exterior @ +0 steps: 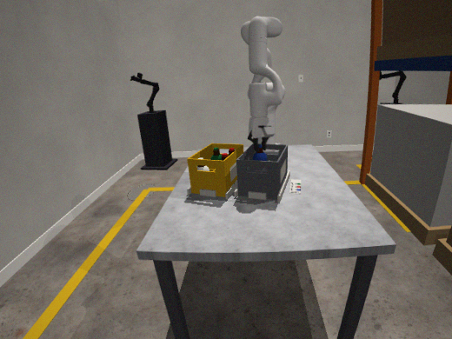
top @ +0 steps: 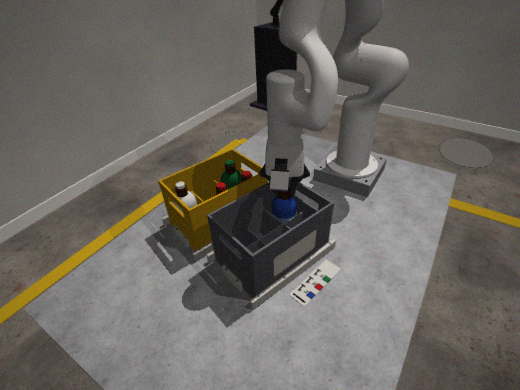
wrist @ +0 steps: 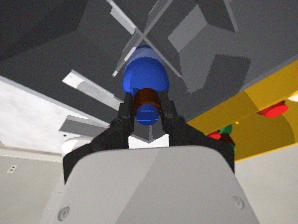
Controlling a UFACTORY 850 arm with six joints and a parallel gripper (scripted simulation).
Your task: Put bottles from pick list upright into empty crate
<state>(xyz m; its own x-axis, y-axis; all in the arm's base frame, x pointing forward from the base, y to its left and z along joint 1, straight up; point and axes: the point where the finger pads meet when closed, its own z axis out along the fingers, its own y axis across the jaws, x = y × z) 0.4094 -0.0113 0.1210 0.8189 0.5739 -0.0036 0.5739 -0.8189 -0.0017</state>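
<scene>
My hand is 70 mm above the blue-label bottle. From my hand the other things lie so: grey crate 90 mm ahead, 30 mm to the left, 90 mm below; red bottle 90 mm ahead, 170 mm to the right, 90 mm below; yellow crate 80 mm ahead, 210 mm to the right, 90 mm below.
</scene>
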